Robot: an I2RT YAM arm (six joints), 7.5 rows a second.
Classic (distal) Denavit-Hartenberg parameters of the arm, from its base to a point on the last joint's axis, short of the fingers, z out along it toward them. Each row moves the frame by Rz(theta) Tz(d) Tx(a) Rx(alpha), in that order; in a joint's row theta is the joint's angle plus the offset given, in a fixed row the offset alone. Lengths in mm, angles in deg.
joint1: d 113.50; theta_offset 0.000; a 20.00; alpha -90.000
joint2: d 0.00; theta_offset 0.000; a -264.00; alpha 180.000
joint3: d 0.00; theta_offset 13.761; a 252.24; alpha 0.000
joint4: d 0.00; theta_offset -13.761; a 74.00; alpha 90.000
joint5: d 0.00; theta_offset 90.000; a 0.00; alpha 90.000
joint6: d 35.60; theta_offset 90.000; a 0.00; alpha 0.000
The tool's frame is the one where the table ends.
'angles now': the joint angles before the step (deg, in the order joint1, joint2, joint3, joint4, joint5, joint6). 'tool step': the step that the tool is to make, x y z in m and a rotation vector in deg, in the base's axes. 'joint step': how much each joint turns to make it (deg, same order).
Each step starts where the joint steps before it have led.
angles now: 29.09 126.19 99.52 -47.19 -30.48 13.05
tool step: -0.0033 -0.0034 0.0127 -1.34 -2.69 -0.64
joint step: 0.00 -2.38 -0.92 0.18 2.56 -0.12
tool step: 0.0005 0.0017 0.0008 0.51 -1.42 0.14
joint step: 0.18 -0.29 -0.46 1.63 0.25 -0.05
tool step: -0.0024 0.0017 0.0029 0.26 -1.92 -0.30
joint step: 0.41 -1.16 -1.40 2.26 0.92 0.47
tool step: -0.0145 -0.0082 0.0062 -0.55 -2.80 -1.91
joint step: 0.20 -5.02 -6.57 4.29 2.53 1.36
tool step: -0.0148 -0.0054 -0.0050 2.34 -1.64 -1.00
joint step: 0.33 -4.02 -7.73 7.08 -0.51 1.89
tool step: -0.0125 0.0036 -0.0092 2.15 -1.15 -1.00
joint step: 1.33 -2.00 -5.76 7.07 0.03 2.91
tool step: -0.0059 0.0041 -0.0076 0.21 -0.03 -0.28
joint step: 0.98 -0.09 -2.11 2.69 0.51 1.27
